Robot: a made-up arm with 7 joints.
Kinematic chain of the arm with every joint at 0, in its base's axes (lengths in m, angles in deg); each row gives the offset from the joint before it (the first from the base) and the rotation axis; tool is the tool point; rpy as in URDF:
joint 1: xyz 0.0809 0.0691 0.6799 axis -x
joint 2: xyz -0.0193 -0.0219 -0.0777 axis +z
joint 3: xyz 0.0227 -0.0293 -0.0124 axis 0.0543 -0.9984 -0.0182
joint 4: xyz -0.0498 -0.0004 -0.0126 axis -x
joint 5: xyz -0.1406 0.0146 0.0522 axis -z
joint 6: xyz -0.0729 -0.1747 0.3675 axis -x
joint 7: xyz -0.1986 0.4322 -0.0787 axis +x
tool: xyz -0.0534 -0.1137 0.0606 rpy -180 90 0
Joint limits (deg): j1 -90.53..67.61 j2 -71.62..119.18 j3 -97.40..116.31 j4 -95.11..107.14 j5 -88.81..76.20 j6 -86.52..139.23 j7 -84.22..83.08
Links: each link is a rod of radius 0.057 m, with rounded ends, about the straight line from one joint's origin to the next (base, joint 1, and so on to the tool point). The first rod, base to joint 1, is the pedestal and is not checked.
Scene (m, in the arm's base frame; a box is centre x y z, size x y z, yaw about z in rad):
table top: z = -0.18
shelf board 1: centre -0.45 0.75 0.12 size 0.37 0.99 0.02 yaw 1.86
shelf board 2: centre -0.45 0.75 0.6 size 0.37 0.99 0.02 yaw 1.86
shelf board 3: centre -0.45 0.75 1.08 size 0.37 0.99 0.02 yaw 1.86
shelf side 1: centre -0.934 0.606 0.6 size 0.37 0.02 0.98 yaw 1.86
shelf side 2: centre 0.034 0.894 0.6 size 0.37 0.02 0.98 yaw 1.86
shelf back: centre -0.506 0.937 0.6 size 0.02 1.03 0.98 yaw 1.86
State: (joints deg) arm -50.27 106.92 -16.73 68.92 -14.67 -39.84 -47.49
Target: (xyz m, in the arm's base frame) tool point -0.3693 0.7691 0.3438
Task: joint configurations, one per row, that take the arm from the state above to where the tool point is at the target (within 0.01 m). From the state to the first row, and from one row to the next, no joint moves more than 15 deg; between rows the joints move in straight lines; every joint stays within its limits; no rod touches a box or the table.
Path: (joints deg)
1: -56.58 105.14 -11.59 69.54 -3.33 -26.87 -49.24
2: -62.90 103.37 -6.46 70.16 8.01 -13.89 -50.99
3: -69.21 101.59 -1.32 70.78 19.35 -0.92 -52.74
4: -75.53 99.82 3.81 71.40 30.68 12.06 -54.49
5: -81.84 98.04 8.95 72.02 42.02 25.03 -56.23
6: -84.01 99.25 12.46 80.80 34.54 13.60 -58.04
7: -86.19 100.45 15.97 89.58 27.07 2.17 -59.84
8: -88.36 101.65 19.48 98.36 19.59 -9.27 -61.65
9: -90.53 102.86 22.99 107.14 12.11 -20.70 -63.45

